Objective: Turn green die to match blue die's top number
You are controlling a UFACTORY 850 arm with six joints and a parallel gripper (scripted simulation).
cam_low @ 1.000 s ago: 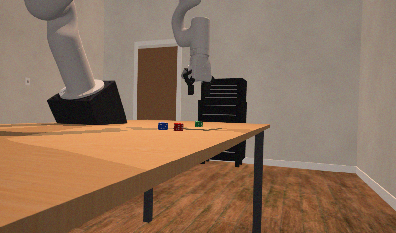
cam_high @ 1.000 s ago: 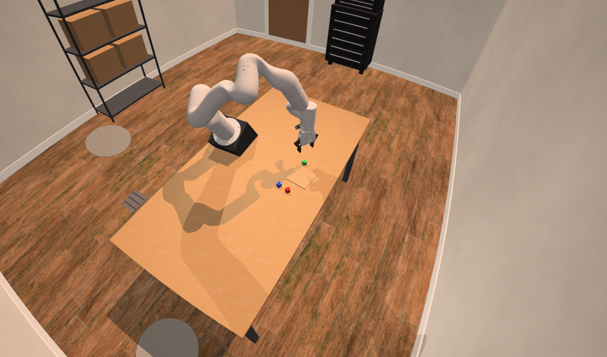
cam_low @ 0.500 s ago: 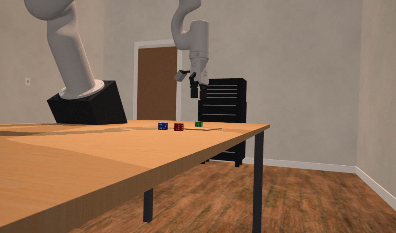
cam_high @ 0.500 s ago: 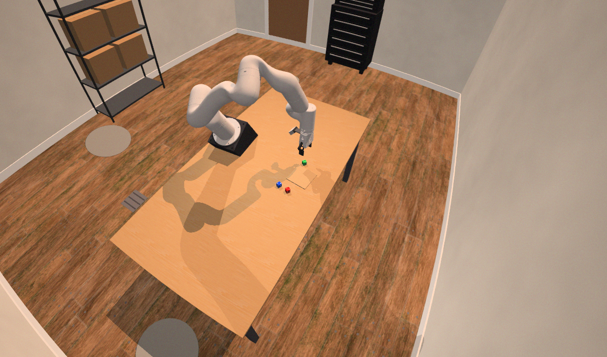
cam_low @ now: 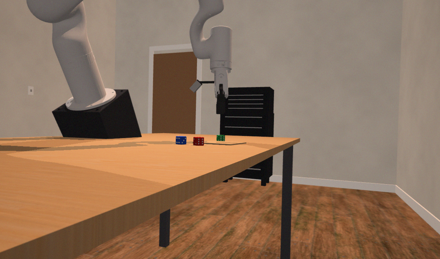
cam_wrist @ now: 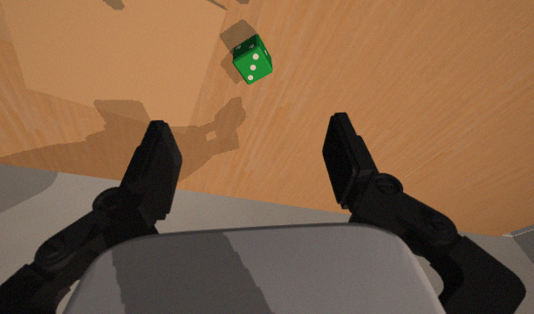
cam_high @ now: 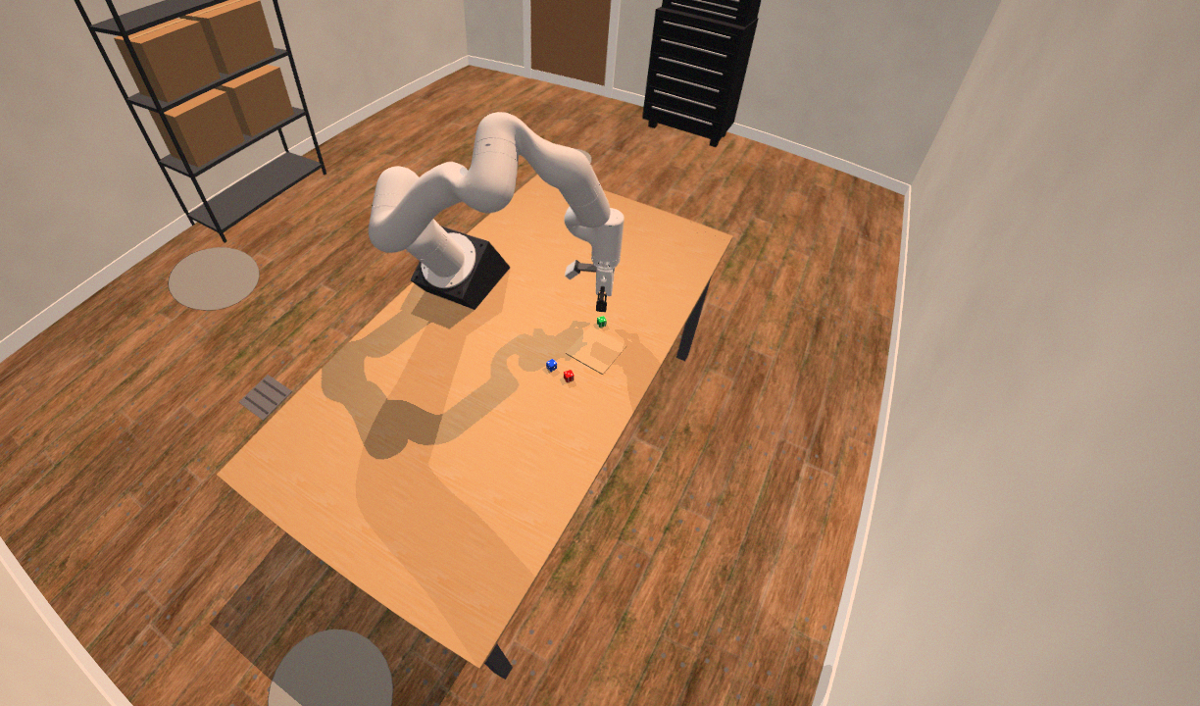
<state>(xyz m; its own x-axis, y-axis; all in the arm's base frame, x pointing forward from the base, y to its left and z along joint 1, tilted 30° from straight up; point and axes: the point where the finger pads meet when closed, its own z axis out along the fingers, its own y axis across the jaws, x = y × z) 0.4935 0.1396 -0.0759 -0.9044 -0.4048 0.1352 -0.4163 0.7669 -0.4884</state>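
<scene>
The green die is 110 mm below my hand. Round my hand: blue die (30 mm behind, 240 mm to the right, 110 mm below); red die (30 mm ahead, 240 mm to the right, 110 mm below); tan mat (50 mm ahead, 100 mm to the right, 120 mm below).
</scene>
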